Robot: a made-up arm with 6 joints. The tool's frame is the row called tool. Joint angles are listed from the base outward.
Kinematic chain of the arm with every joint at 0, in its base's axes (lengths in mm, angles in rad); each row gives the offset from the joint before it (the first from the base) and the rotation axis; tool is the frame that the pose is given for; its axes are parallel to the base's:
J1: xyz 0 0 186 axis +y
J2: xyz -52 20 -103 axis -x
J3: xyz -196 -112 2 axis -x
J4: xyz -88 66 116 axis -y
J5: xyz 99 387 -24 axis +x
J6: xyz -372 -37 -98 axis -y
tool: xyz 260 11 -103
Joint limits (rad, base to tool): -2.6..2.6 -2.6..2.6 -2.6..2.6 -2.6..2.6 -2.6..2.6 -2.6..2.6
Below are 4 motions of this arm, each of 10 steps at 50 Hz.
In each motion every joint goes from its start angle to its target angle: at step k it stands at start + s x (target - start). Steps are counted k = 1, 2, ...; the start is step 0. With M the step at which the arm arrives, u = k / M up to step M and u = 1 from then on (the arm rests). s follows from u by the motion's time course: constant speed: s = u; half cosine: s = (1 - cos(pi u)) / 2; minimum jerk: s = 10 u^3 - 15 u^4 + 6 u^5.
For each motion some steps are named. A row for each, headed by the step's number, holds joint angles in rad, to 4 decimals.
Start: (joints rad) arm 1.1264 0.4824 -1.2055 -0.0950 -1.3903 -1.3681
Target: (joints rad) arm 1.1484 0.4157 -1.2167 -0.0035 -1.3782 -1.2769
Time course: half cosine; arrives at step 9
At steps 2, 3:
2: 1.1290 0.4746 -1.2068 -0.0843 -1.3889 -1.3574
3: 1.1319 0.4657 -1.2083 -0.0721 -1.3873 -1.3453

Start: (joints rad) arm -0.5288 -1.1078 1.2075 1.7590 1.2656 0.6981
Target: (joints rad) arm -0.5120 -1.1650 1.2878 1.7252 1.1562 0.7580
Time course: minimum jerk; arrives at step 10
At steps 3, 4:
3: -0.5261 -1.1171 1.2206 1.7535 1.2478 0.7079
4: -0.5235 -1.1260 1.2330 1.7483 1.2309 0.7171

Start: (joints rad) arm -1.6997 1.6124 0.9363 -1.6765 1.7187 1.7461
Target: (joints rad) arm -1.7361 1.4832 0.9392 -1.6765 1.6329 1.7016
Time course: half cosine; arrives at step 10
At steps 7, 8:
7: -1.7286 1.5098 0.9386 -1.6765 1.6506 1.7108
8: -1.7326 1.4955 0.9389 -1.6765 1.6411 1.7058

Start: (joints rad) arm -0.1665 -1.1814 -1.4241 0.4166 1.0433 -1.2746
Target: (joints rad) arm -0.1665 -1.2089 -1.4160 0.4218 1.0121 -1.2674
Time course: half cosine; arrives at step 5
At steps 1, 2, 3, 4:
1: -0.1665 -1.1840 -1.4233 0.4171 1.0403 -1.2739
2: -0.1665 -1.1909 -1.4213 0.4184 1.0325 -1.2721
3: -0.1665 -1.1994 -1.4188 0.4200 1.0229 -1.2699
4: -0.1665 -1.2063 -1.4168 0.4213 1.0151 -1.2681

